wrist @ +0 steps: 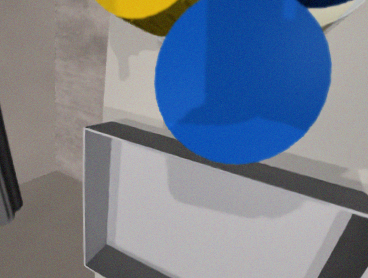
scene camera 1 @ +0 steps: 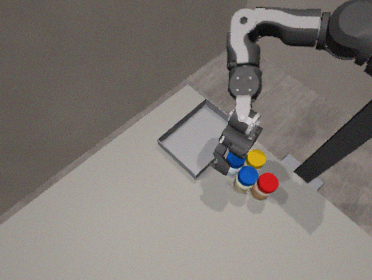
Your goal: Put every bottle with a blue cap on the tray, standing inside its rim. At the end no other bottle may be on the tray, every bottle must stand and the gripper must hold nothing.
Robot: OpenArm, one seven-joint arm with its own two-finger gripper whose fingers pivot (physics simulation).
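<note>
A blue-capped bottle (scene camera 1: 236, 160) (wrist: 242, 85) stands beside the tray, partly hidden by my gripper in the scene view; its cap looms large in the wrist view. A second blue-capped bottle (scene camera 1: 247, 177) (wrist: 334, 2) stands close by, cut off at the wrist view's top edge. The tray (scene camera 1: 177, 160) (wrist: 320, 189) holds no bottle in the parts that show. My gripper (scene camera 1: 232, 157) is open, low over the first blue-capped bottle, with one finger on the tray side. The other finger is hidden in the scene view. Whether the fingers reach below the cap is unclear.
A yellow-capped bottle (scene camera 1: 256, 159) (wrist: 141, 6) stands close beside the two blue-capped ones. A red-capped bottle (scene camera 1: 268, 183) stands next to the second blue-capped bottle. The table edge runs behind the bottles, with a dark post (scene camera 1: 336, 145) beyond it.
</note>
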